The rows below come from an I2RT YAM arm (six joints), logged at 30 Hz.
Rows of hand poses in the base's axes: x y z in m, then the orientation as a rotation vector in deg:
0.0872, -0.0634, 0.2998, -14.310, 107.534, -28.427
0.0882, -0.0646, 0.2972, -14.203, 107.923, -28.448
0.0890, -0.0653, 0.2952, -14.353, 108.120, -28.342
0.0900, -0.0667, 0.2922, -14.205, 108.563, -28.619
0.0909, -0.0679, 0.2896, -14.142, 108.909, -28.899
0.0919, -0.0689, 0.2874, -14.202, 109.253, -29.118
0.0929, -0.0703, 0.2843, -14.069, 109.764, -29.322
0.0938, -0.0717, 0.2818, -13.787, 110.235, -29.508
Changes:
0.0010, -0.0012, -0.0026, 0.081, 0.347, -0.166
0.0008, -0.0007, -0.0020, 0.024, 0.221, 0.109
0.0010, -0.0014, -0.0030, -0.072, 0.399, -0.333
0.0009, -0.0012, -0.0026, -0.125, 0.328, -0.257
0.0010, -0.0010, -0.0022, -0.140, 0.353, -0.145
0.0010, -0.0014, -0.0031, -0.020, 0.465, -0.301
0.0009, -0.0014, -0.0025, 0.056, 0.390, -0.382

